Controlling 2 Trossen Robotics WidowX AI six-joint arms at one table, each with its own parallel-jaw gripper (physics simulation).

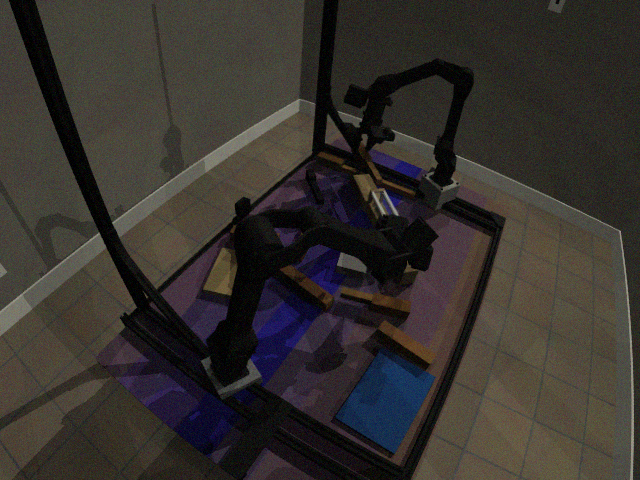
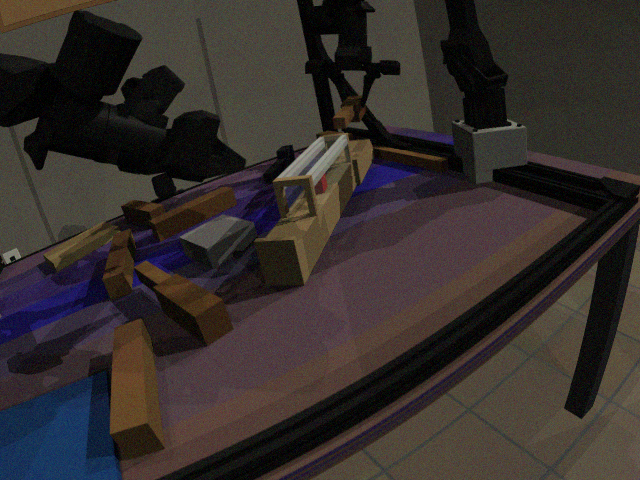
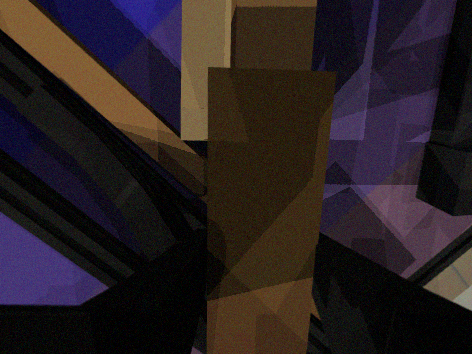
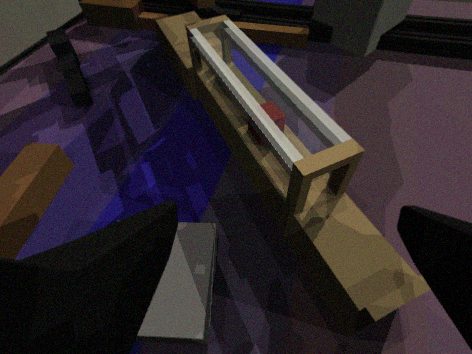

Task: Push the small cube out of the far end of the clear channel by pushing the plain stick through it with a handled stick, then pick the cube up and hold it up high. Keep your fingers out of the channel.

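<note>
The clear channel (image 1: 383, 202) (image 2: 316, 161) (image 4: 276, 105) has white rails and sits on a long tan base (image 2: 294, 248) (image 4: 361, 256). The small red cube (image 2: 321, 183) (image 4: 272, 114) rests inside it, about midway along. My left gripper (image 1: 370, 141) (image 2: 352, 104) is shut on the handled stick (image 1: 366, 156) (image 2: 347, 115) (image 3: 266, 175) and holds it tilted above the channel's far end. My right gripper (image 1: 409, 259) (image 2: 201, 148) is open and empty, hovering beside the channel's near end. I cannot tell which brown stick is the plain one.
A grey block (image 1: 351, 263) (image 2: 218, 238) (image 4: 178, 281) lies beside the base. Several brown sticks (image 1: 306, 287) (image 2: 191, 305) are scattered on the purple mat. A black stick (image 1: 313, 188) (image 2: 282, 159) lies at the back. A blue pad (image 1: 385, 400) is near the front edge.
</note>
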